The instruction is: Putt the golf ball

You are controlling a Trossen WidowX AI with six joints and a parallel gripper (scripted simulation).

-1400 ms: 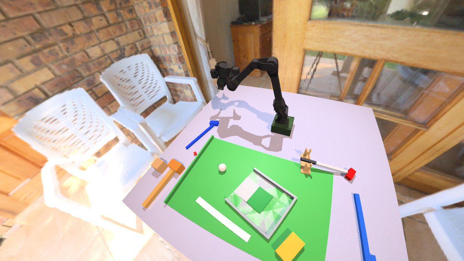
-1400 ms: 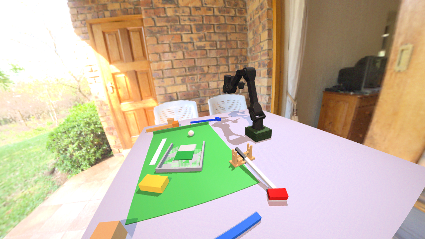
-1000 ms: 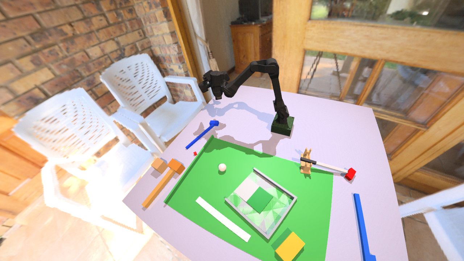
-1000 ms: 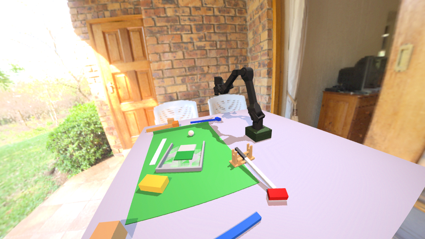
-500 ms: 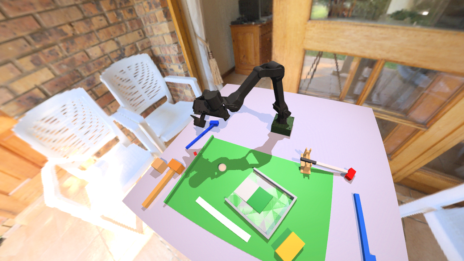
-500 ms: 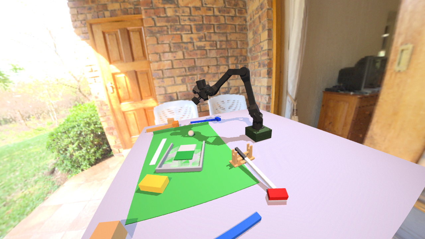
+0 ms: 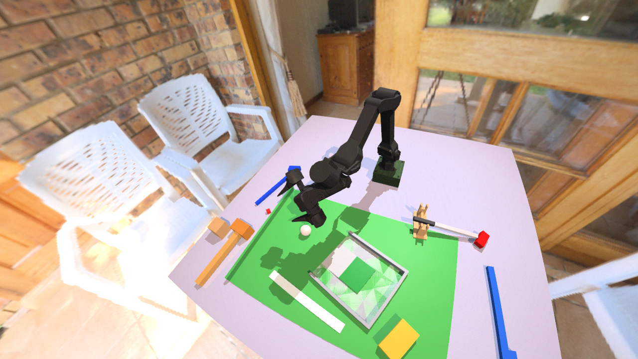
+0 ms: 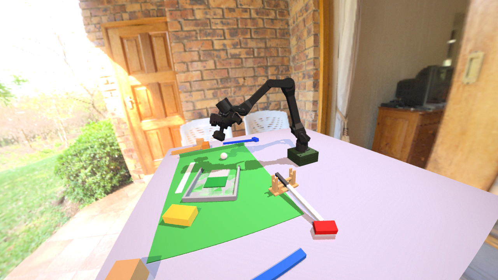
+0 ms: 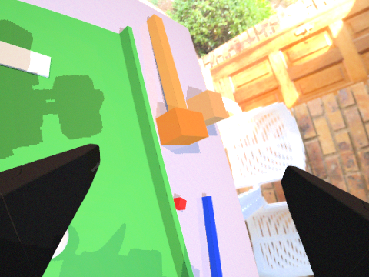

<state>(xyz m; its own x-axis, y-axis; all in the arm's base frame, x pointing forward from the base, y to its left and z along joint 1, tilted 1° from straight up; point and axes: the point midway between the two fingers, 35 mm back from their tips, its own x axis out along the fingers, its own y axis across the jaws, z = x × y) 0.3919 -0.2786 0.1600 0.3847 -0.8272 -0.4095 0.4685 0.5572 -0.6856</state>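
Right now my gripper tip is 57 cm to the right of the red putter, 17 cm above it and 12 cm past it. Also, from my gripper tip: small red cube (19 cm below, 18 cm to the right, 9 cm behind); white golf ball (17 cm below, 3 cm to the left, 3 cm behind); white bar (21 cm ahead, 19 cm below, 10 cm to the left).
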